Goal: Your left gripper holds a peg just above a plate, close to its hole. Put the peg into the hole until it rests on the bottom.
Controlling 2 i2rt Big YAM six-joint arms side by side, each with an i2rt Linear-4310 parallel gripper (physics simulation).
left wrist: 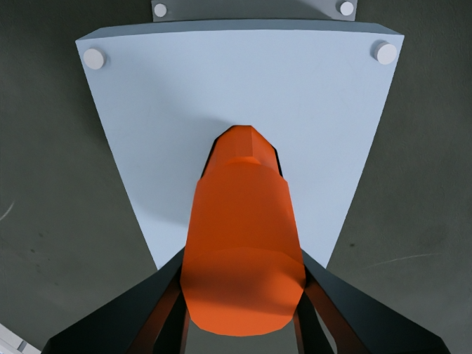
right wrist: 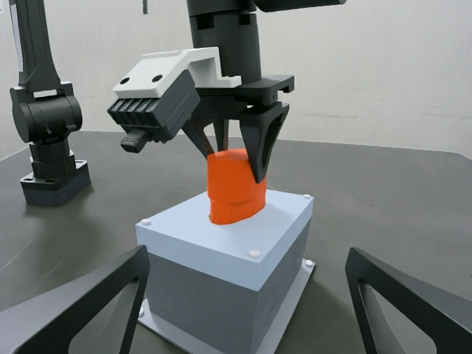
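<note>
An orange peg (left wrist: 242, 215) (right wrist: 230, 185) stands about upright at the light blue plate (left wrist: 310, 90) (right wrist: 177, 220) on top of a grey block. Its narrower lower part goes down into the hole, and a length of that part still shows above the plate, below the wider upper part. Thin dark slivers of the hole (left wrist: 208, 158) show along both sides of the peg in the left wrist view. The hole's bottom is hidden. My left gripper (left wrist: 241, 253) (right wrist: 240, 177) is shut on the peg's upper part. My right gripper (right wrist: 248, 257) is open and empty, in front of the block.
The grey block (right wrist: 200, 290) stands on a base flange (left wrist: 250, 10) (right wrist: 285, 320) with pale bolt heads. Pale studs sit at the plate's corners. A black arm base (right wrist: 56, 184) stands on the floor at the far left of the right wrist view.
</note>
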